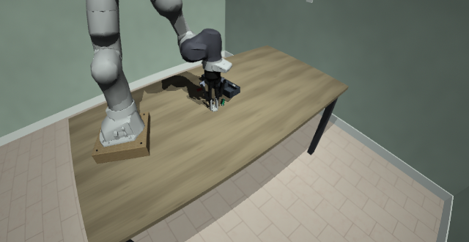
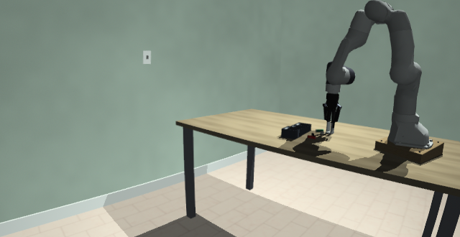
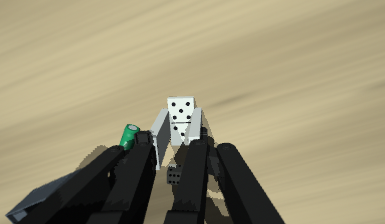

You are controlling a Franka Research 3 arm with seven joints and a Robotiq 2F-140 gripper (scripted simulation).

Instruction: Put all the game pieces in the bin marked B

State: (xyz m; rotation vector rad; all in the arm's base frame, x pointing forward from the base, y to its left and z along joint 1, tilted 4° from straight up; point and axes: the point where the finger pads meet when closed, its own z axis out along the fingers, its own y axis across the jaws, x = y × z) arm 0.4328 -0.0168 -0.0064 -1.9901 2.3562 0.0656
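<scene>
My hand is 2 cm short of the white die, 6 cm to the right of it and 3 cm above it. From my hand the other things lie so: white domino (3 cm below); then black bolt (4 cm ahead, 13 cm to the left, 3 cm below); then green cylinder (6 cm ahead, 2 cm to the left, 3 cm below).
</scene>
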